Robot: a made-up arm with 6 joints.
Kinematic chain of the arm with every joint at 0, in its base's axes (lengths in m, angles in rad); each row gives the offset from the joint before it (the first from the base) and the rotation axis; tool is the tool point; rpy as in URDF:
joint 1: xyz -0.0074 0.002 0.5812 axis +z
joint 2: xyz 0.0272 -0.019 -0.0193 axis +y
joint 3: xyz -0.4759 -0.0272 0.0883 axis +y
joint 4: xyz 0.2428 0.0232 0.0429 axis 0.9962 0 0.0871
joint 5: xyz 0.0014 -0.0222 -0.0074 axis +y
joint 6: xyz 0.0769 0.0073 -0.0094 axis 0.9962 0 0.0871
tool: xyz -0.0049 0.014 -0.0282 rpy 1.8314 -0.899 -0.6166
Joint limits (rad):
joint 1: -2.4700..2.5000
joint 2: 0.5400..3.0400
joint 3: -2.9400..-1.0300
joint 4: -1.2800..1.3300
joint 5: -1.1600..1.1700
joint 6: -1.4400..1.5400
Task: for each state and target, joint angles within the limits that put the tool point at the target. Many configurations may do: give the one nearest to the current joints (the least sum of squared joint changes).
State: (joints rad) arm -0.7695 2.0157 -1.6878 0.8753 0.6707 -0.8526
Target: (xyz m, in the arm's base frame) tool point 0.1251 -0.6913 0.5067
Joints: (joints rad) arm -1.4033 2.6545 -1.9917 0.8359 0.4233 -0.8837
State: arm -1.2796 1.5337 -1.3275 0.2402 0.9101 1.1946
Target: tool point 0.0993 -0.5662 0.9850
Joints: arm -1.3980 1.9382 -1.9771 0.2877 0.6190 1.3109
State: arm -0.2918 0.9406 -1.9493 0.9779 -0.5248 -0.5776
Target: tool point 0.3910 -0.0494 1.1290
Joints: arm -0.0851 1.5057 -1.6981 0.9863 -0.4607 -0.5857
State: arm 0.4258 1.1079 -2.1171 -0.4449 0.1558 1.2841
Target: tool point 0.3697 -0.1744 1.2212
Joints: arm -0.3848 1.6929 -2.3160 -0.5073 0.1207 1.2941
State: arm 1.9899 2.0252 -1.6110 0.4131 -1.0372 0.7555
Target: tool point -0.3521 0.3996 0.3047
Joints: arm 2.3249 2.8381 -1.0693 0.3879 -0.8914 0.7041
